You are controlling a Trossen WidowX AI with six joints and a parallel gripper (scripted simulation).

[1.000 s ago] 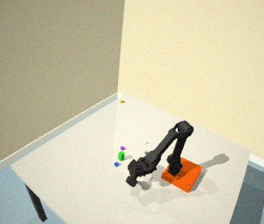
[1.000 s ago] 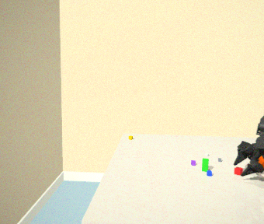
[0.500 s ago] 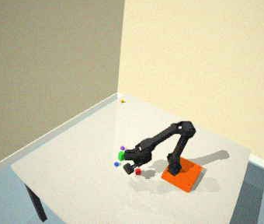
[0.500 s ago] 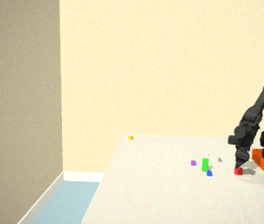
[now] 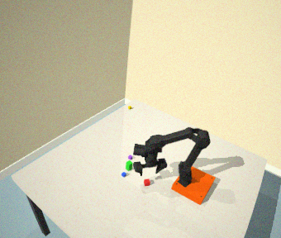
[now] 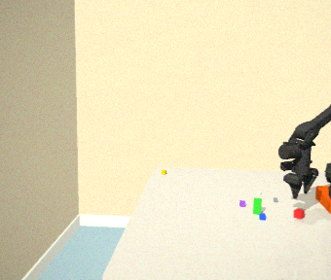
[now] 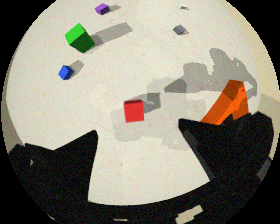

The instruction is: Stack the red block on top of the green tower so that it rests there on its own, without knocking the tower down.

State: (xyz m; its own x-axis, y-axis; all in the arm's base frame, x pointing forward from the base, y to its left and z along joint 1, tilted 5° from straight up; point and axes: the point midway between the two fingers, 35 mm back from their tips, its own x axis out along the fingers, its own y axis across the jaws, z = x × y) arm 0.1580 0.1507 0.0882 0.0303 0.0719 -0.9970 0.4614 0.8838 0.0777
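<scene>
Now: gripper tip 7 cm above the red block. Also, from my gripper tip: blue cube 14 cm ahead, 8 cm below, 7 cm to the left; then purple cube 23 cm ahead, 8 cm below, 6 cm to the right; then grey cube 17 cm to the right, 9 cm ahead, 8 cm below.
</scene>
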